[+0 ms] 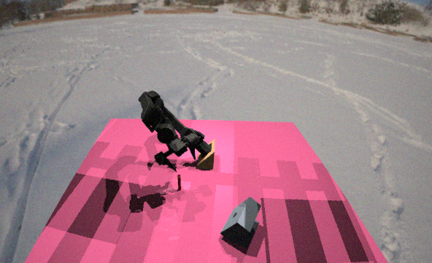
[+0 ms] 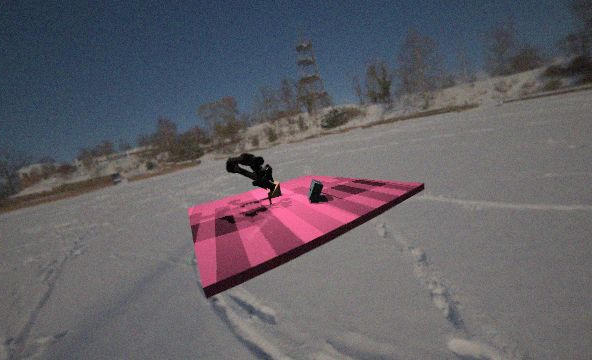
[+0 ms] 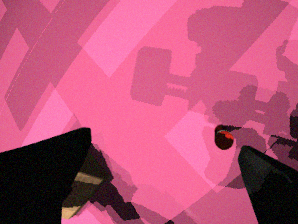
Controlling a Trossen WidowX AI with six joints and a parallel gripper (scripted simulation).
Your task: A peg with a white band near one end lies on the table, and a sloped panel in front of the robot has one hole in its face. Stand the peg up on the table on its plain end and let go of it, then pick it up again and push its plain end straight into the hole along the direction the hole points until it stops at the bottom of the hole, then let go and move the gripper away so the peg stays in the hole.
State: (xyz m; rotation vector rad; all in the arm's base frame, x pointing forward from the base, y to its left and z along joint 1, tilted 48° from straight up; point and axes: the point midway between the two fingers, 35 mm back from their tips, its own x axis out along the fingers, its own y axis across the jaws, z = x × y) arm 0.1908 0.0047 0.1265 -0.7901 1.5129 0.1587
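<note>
Now: gripper tip 6 cm above the red peg, 3 cm to the left of it and 2 cm short of it. Also, from my gripper tip: grey sloped panel (22 cm to the left, 21 cm ahead, 6 cm below).
</note>
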